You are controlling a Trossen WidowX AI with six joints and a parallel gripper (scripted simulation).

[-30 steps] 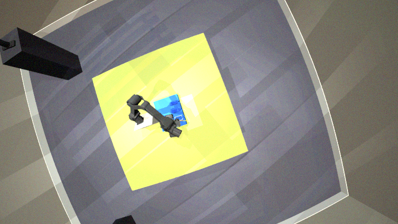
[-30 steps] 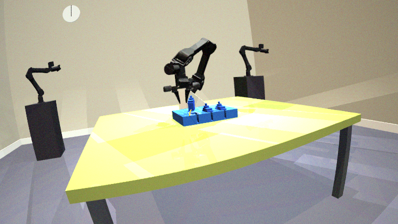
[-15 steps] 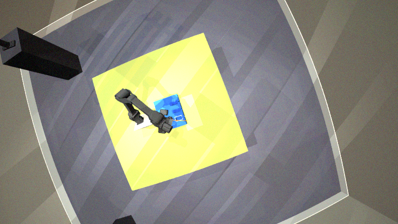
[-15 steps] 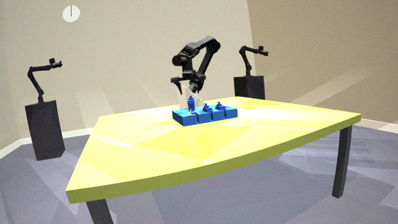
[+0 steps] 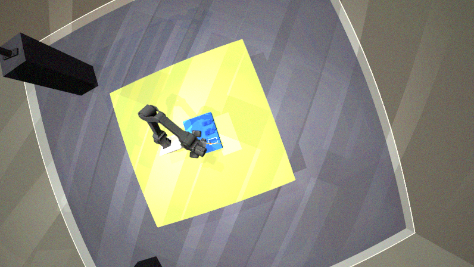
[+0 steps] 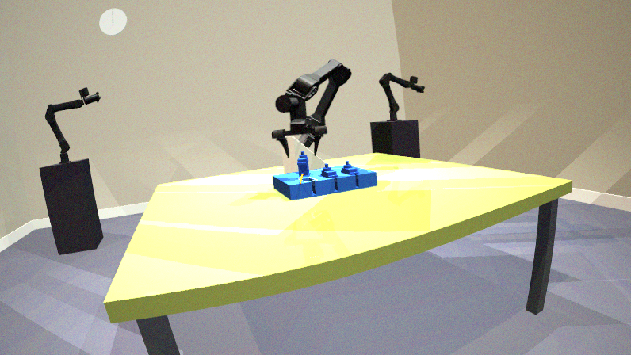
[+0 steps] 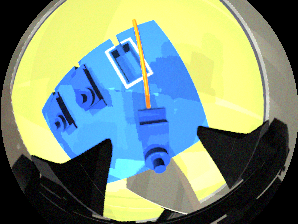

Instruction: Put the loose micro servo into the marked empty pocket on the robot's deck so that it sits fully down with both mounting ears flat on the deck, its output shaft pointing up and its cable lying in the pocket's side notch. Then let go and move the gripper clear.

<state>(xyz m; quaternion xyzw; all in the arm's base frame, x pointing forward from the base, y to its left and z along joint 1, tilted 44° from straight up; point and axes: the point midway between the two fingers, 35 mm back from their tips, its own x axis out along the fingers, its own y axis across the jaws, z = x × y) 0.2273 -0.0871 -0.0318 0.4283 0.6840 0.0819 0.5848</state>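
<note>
My gripper tip is 90 mm above the blue deck, 60 mm to the right of it and 10 mm past it.
</note>
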